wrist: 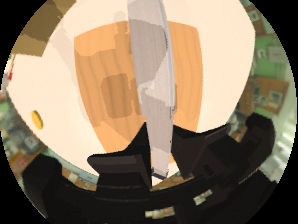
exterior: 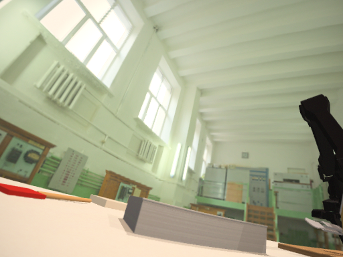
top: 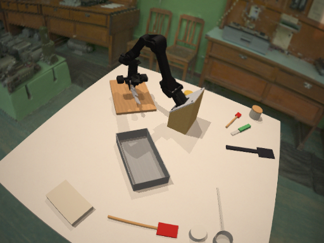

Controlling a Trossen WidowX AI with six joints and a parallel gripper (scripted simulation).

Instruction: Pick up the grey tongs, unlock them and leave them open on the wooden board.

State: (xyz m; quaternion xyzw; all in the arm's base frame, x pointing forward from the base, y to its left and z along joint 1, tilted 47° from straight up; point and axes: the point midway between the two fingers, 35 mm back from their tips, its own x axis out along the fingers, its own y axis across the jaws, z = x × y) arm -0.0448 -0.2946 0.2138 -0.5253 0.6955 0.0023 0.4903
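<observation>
Right now my gripper tip is 40 mm above the wooden board, 10 mm to the left of it and 10 mm past it. Round my gripper tip: small red tool 640 mm to the left, 220 mm behind, 40 mm below; then green-handled tool 700 mm to the left, 130 mm behind, 40 mm below; then grey roasting tin 400 mm ahead, 340 mm to the left, 20 mm below.
</observation>
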